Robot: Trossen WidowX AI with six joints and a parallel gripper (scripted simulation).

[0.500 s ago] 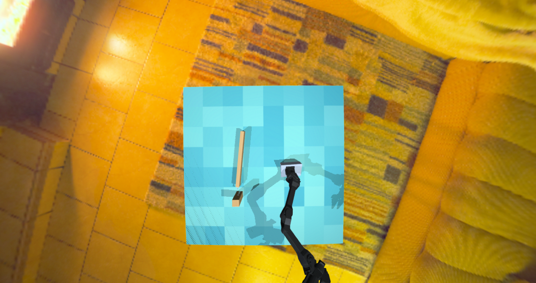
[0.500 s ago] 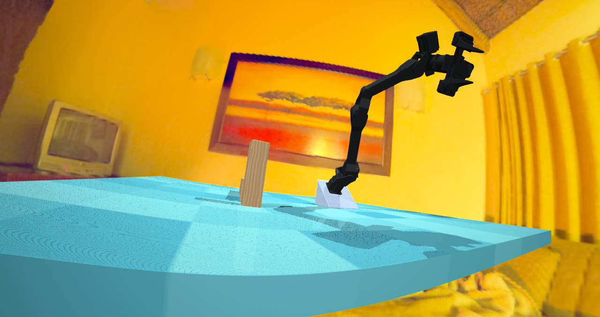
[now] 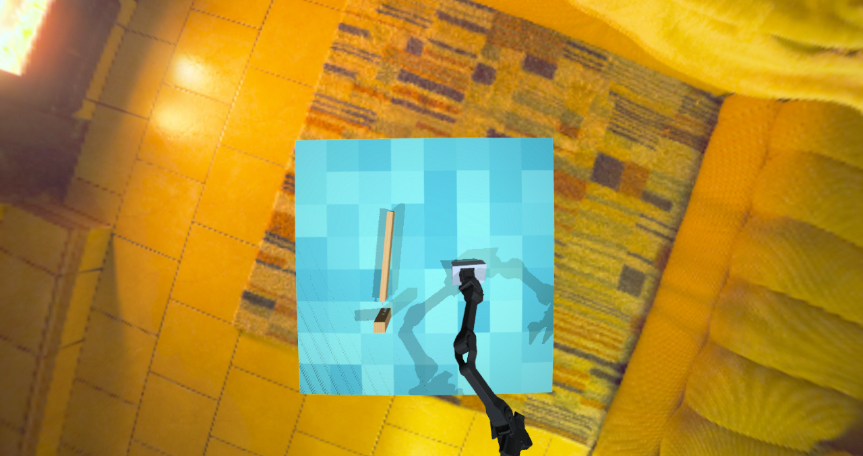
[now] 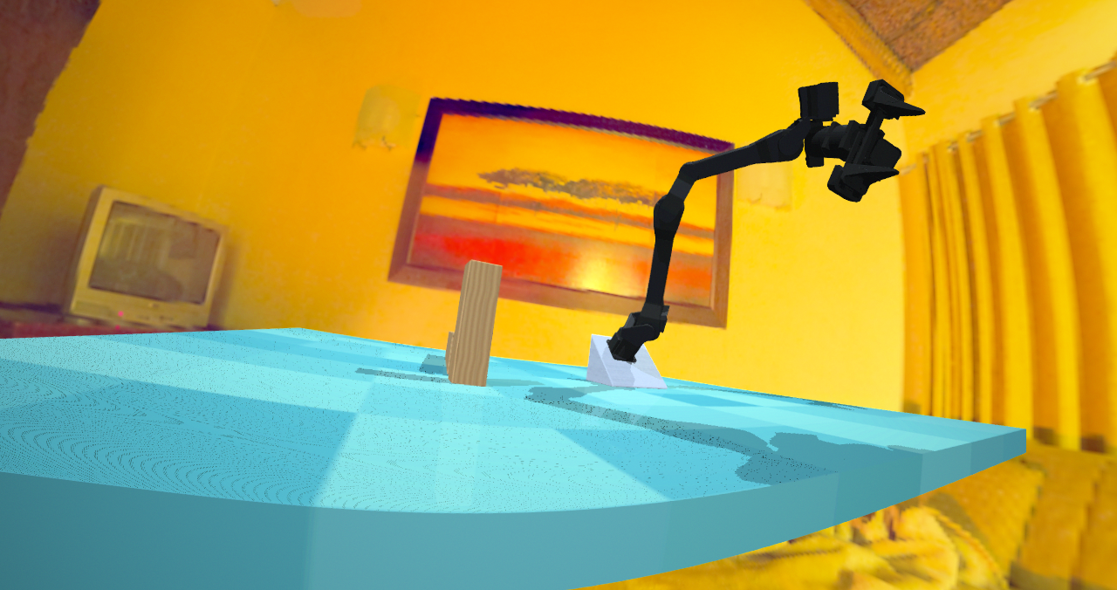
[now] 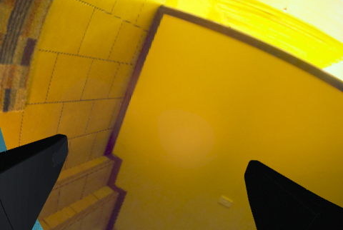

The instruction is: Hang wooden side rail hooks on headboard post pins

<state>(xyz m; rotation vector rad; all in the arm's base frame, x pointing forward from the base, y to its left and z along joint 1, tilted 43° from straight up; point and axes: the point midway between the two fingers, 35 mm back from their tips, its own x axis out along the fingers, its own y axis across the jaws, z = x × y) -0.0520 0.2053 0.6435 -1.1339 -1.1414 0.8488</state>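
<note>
Now: gripper tip 45 cm short of the headboard post, 41 cm to the left of it and 31 cm above it.
</note>
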